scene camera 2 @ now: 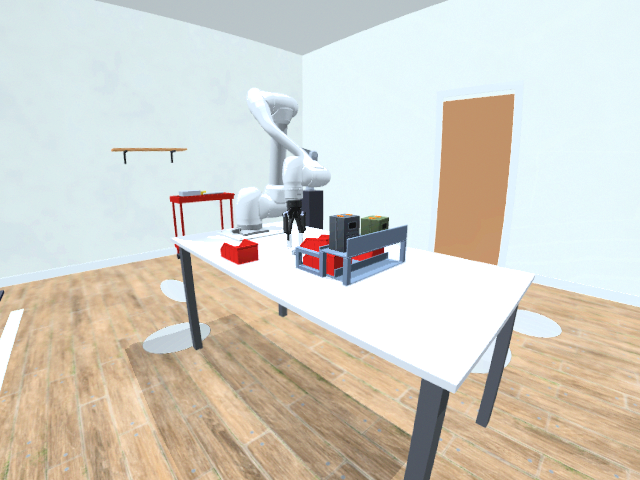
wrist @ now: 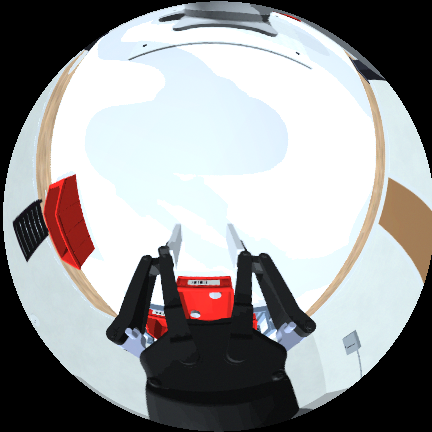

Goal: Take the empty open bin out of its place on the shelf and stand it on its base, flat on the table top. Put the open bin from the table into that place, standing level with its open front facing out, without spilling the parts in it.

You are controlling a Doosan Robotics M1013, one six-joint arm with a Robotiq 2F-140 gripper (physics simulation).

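Frame: origin at the arm's base, x down, y right, z back, level; centimetres.
Where they show: gripper, fingertip midpoint: (scene camera 2: 295, 246) (wrist: 203, 231); arm's base, link origin: (scene camera 2: 250, 231).
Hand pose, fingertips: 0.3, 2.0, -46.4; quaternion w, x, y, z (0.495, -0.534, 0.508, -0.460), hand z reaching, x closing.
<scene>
Things, the pixels of their top centre, and the offset from my fingertips, as dx, dy, dz. "pt": a spot on its surface instead.
- blue-grey shelf, surface spot: (scene camera 2: 377, 240) pt -12.6, +4.3, -51.8
- dark grey box, top centre: (scene camera 2: 344, 215) -21.9, +13.4, -43.8
- green box, top centre: (scene camera 2: 375, 217) -19.4, -4.3, -44.5
A red open bin (scene camera 2: 239, 251) (wrist: 75, 227) stands on the white table, well to one side of the blue-grey shelf (scene camera 2: 377, 240). Another red open bin (scene camera 2: 314, 243) (wrist: 209, 302) is at the middle of the shelf's robot-facing side; two round, light parts show in it and a label is on its front edge in the wrist view. Whether it is level or fully in its place cannot be told. My gripper (scene camera 2: 294, 248) (wrist: 203, 231) is partly open and empty, pointing down low over the table in front of that bin. The fingers and palm hide much of the shelf in the wrist view.
More red bins (scene camera 2: 333, 264) (wrist: 157, 322) sit in the shelf on either side. A dark grey box (scene camera 2: 341, 232) and a green box (scene camera 2: 374, 224) stand upright on the shelf. The robot's base (scene camera 2: 249, 228) is at the table's far end.
</scene>
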